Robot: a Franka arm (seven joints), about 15 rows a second.
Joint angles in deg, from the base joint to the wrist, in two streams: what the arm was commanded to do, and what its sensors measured. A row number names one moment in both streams.
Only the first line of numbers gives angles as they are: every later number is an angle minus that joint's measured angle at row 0.
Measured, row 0:
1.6 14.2 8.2 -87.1 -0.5 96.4 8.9
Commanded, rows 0 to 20:
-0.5 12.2 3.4 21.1 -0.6 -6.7 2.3
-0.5 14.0 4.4 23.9 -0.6 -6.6 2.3
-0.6 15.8 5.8 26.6 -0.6 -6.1 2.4
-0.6 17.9 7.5 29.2 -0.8 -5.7 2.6
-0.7 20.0 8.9 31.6 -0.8 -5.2 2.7
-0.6 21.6 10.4 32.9 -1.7 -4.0 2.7
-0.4 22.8 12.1 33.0 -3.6 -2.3 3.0
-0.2 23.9 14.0 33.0 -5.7 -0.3 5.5
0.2 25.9 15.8 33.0 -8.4 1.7 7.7
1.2 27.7 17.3 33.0 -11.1 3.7 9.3
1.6 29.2 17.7 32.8 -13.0 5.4 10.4
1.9 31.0 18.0 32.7 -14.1 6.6 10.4
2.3 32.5 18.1 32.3 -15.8 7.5 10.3
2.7 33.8 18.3 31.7 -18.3 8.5 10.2
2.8 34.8 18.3 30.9 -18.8 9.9 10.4
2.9 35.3 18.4 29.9 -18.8 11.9 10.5
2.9 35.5 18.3 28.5 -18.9 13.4 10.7
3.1 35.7 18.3 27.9 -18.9 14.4 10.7
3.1 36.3 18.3 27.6 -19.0 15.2 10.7
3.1 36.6 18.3 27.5 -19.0 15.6 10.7
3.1 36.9 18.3 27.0 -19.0 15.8 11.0
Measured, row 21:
3.3 37.3 17.5 27.8 -17.4 14.9 9.1
